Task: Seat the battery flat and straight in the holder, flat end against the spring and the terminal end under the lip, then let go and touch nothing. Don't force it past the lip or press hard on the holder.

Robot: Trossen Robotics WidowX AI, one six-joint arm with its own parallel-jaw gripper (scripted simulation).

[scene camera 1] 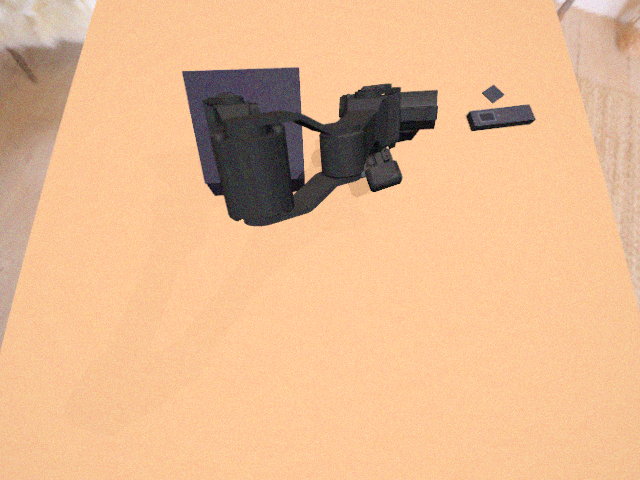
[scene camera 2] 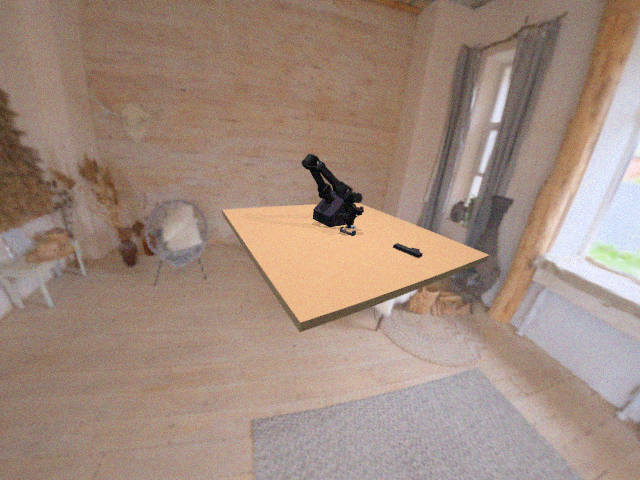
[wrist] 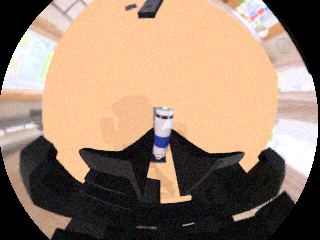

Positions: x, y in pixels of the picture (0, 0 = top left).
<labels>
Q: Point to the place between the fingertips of the gripper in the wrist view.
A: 161, 131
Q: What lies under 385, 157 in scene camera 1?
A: The gripper.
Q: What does the gripper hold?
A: A battery.
</labels>
